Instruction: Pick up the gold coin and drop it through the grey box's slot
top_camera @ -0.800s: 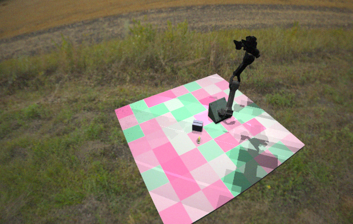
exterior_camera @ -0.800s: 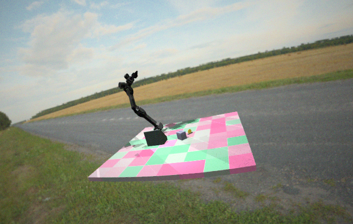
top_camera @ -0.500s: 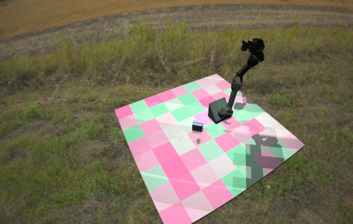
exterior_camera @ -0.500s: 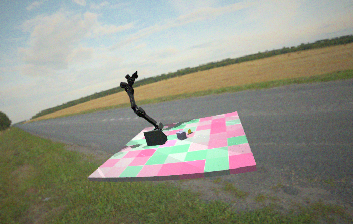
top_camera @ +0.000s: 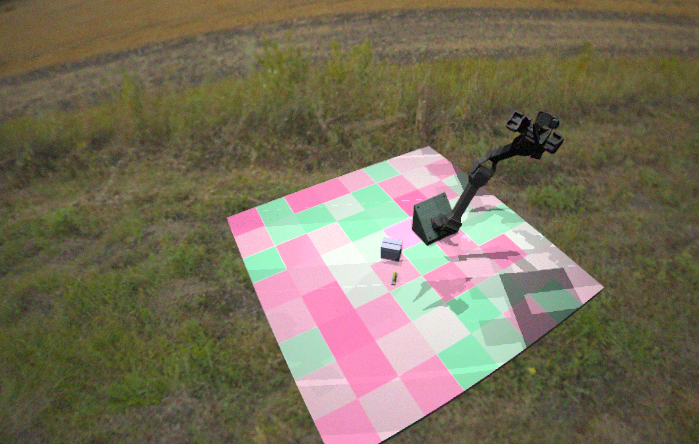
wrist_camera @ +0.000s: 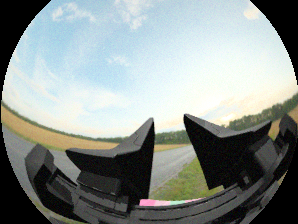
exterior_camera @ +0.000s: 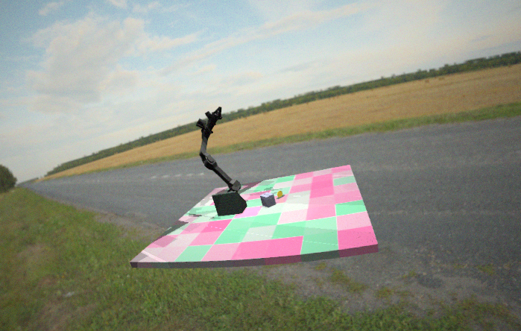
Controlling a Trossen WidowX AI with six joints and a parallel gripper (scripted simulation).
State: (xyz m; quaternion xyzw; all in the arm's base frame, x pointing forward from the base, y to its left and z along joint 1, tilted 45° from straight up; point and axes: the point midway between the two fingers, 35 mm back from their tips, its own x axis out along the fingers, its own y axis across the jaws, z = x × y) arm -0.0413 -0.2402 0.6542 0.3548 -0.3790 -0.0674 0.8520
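Right now the gold coin is 70 cm below my gripper tip, 34 cm ahead of it and 17 cm to the right of it.
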